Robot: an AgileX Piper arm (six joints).
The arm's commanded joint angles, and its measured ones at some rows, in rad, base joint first. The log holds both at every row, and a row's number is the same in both.
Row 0, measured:
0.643 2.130 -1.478 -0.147 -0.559 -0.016
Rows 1 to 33, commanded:
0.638 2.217 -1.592 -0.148 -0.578 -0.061
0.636 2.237 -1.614 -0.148 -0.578 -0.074
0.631 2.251 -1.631 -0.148 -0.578 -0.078
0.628 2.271 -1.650 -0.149 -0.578 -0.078
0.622 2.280 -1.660 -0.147 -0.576 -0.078
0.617 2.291 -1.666 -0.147 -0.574 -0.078
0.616 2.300 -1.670 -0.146 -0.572 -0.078
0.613 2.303 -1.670 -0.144 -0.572 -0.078
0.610 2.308 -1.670 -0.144 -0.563 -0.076
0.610 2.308 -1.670 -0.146 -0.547 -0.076
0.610 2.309 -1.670 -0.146 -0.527 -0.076
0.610 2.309 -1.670 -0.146 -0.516 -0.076
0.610 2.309 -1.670 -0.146 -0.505 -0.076
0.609 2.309 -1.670 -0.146 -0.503 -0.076
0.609 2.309 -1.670 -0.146 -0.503 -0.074
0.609 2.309 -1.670 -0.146 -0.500 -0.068
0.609 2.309 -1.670 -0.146 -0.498 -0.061
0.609 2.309 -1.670 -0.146 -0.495 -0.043
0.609 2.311 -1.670 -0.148 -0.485 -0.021
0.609 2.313 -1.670 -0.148 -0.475 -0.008
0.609 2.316 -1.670 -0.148 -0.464 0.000
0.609 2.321 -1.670 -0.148 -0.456 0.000
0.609 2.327 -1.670 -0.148 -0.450 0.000
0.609 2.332 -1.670 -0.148 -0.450 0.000
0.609 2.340 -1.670 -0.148 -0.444 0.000
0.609 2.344 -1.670 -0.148 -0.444 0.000
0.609 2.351 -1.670 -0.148 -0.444 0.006
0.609 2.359 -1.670 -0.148 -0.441 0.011
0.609 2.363 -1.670 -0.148 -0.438 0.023
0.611 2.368 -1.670 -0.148 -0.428 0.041
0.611 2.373 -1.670 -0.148 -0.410 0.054
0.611 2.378 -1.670 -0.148 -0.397 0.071
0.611 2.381 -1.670 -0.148 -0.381 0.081
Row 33, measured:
0.614 2.371 -1.664 -0.147 -0.430 0.032
